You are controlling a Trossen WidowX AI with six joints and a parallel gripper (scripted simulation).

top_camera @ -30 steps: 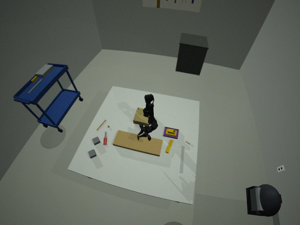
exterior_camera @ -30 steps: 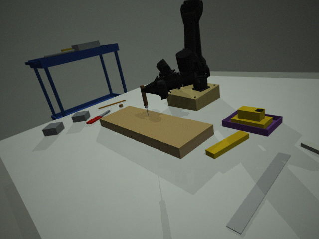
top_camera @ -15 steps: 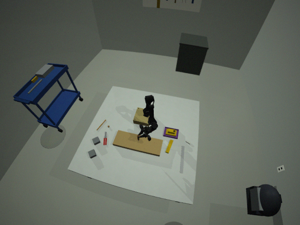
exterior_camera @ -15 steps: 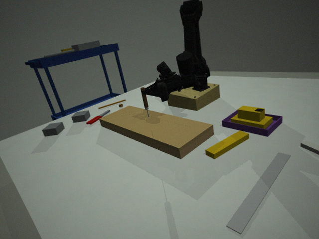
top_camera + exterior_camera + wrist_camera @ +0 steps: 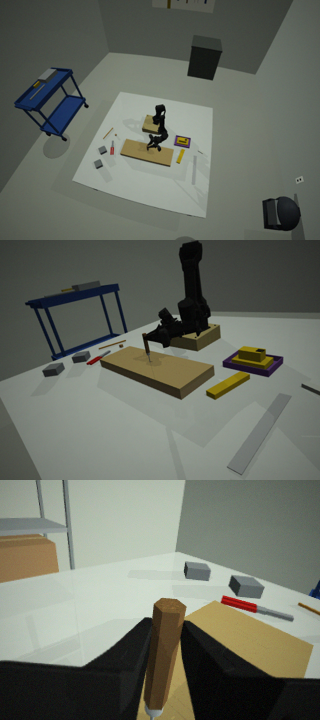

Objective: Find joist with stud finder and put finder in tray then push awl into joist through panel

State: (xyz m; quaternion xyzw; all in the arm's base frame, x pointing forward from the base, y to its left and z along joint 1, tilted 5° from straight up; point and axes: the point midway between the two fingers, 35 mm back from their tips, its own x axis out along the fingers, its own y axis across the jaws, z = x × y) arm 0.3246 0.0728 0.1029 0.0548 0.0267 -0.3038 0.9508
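Now: gripper tip 60 mm above the awl. From my gripper tip the other things lie so: purple tray: 270 mm behind, 290 mm to the left, 130 mm below; then yellow bar: 100 mm behind, 320 mm to the left, 140 mm below; then yellow stud finder: 270 mm behind, 300 mm to the left, 100 mm below.
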